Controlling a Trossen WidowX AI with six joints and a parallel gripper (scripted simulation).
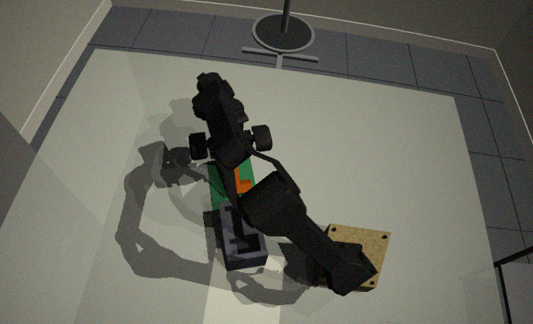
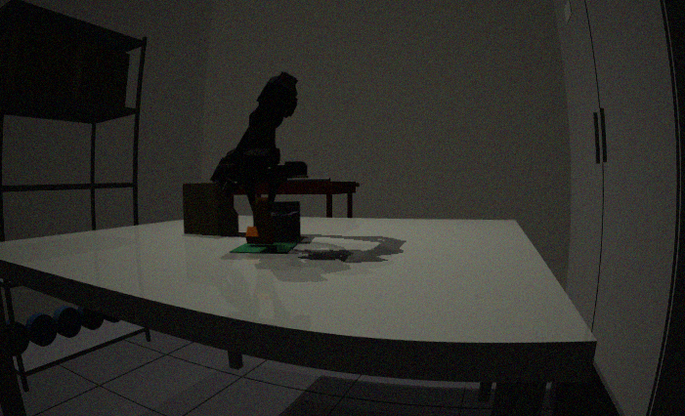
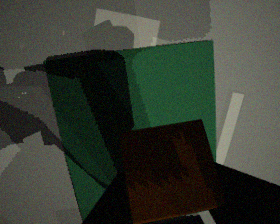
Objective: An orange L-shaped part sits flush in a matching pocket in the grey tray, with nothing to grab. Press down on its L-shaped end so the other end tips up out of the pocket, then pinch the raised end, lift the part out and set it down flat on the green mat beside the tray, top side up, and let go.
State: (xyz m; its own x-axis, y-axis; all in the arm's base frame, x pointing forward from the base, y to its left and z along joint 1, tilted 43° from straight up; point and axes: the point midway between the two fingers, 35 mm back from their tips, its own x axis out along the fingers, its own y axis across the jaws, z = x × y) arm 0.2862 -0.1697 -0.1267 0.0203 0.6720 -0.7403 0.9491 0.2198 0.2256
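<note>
My gripper tip is now 2 cm past the L-shaped part, 2 cm to the right of it and 3 cm above it. The rest, counted from my gripper tip: green mat (1 cm behind, 2 cm to the left, 9 cm below).
</note>
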